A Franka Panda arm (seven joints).
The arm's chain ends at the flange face. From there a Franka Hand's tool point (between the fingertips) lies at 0.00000 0.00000 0.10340 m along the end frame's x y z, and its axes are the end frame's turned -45 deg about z.
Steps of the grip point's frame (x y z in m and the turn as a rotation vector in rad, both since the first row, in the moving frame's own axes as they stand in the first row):
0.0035, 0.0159, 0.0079, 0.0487, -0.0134, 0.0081
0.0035, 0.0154, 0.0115, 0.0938, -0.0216, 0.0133
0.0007, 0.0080, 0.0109, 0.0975, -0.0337, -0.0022
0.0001, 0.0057, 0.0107, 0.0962, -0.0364, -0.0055
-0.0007, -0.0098, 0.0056, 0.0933, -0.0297, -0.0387
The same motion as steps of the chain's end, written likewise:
0.0182, 0.0114, 0.0080, 0.0250, -0.0439, 0.0081
0.0218, 0.0137, 0.0120, 0.0511, -0.0816, 0.0133
0.0157, 0.0098, 0.0114, 0.0451, -0.0928, -0.0022
0.0138, 0.0083, 0.0112, 0.0423, -0.0938, -0.0055
0.0016, -0.0020, 0.0061, 0.0450, -0.0870, -0.0387

